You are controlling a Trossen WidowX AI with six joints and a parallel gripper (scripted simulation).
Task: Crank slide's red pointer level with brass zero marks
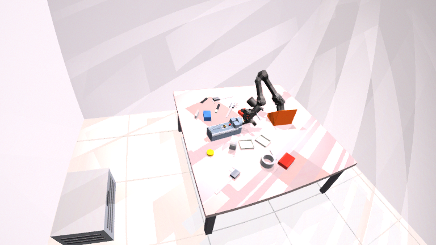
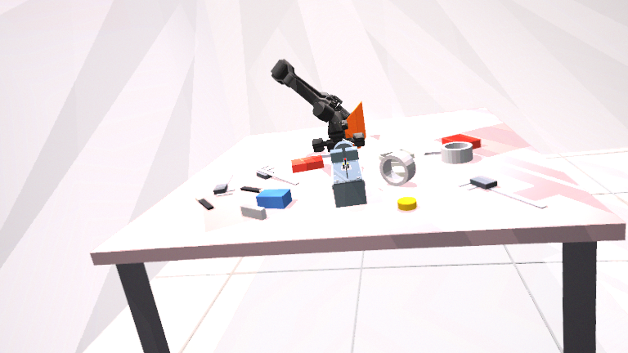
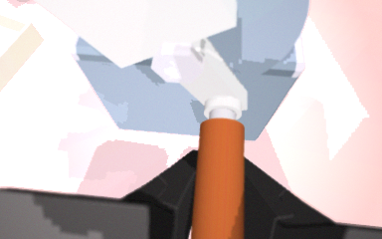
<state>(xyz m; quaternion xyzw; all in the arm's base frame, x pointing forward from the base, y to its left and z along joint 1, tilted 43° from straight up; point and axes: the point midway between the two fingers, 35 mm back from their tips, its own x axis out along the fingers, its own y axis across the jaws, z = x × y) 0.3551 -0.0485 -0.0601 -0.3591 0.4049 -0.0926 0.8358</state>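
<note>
Now: the red pointer 110 mm ahead of my gripper tip, 40 mm above it and 30 mm to the left of it. The rest, counted from my gripper tip: orange handle (20 mm behind, 20 mm above); yellow disc (320 mm ahead, 210 mm to the left, 30 mm below); blue block (230 mm ahead, 180 mm to the right, 20 mm below).
</note>
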